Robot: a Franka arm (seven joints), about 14 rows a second.
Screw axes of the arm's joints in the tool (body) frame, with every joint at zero. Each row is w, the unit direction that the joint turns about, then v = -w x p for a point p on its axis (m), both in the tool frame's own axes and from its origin. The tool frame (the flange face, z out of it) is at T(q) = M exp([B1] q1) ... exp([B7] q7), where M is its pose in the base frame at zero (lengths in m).
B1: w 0 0 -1 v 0 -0.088 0
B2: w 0 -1 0 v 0.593 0 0.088
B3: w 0 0 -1 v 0 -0.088 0
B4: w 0 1 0 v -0.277 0 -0.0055
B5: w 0 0 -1 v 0 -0.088 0
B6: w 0 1 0 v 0.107 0 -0.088
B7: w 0 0 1 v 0 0 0
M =
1 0 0 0.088
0 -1 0 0
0 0 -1 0.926
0 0 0 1
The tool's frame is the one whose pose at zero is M.
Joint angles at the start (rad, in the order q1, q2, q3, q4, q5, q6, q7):
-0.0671, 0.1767, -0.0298, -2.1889, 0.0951, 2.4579, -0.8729
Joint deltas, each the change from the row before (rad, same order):
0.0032, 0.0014, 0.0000, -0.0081, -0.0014, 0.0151, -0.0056
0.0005, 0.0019, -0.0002, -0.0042, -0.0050, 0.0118, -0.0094
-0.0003, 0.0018, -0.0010, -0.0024, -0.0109, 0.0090, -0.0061
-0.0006, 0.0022, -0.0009, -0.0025, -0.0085, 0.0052, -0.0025
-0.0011, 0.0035, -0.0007, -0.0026, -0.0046, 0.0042, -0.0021
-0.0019, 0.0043, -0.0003, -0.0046, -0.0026, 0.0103, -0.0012
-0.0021, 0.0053, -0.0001, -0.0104, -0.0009, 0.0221, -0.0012
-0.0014, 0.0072, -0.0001, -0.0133, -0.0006, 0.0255, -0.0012
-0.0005, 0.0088, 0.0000, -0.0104, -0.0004, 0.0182, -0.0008
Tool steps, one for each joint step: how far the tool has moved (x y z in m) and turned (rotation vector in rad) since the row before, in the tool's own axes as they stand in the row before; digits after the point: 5 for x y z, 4 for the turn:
0.00008, -0.00199, 0.00272, -0.0050, 0.0025, -0.0093
-0.00031, -0.00025, 0.00165, -0.0067, 0.0009, -0.0133
-0.00064, 0.00053, 0.00109, -0.0084, -0.0026, -0.0133
-0.00104, 0.00021, 0.00168, -0.0041, -0.0041, -0.0076
-0.00137, 0.00013, 0.00252, -0.0008, -0.0039, -0.0038
-0.00171, 0.00020, 0.00318, -0.0027, -0.0010, -0.0008
-0.00251, -0.00047, 0.00486, -0.0062, 0.0027, 0.0008
-0.00297, -0.00148, 0.00661, -0.0051, 0.0018, 0.0004
-0.00250, -0.00189, 0.00697, -0.0002, -0.0018, -0.0001

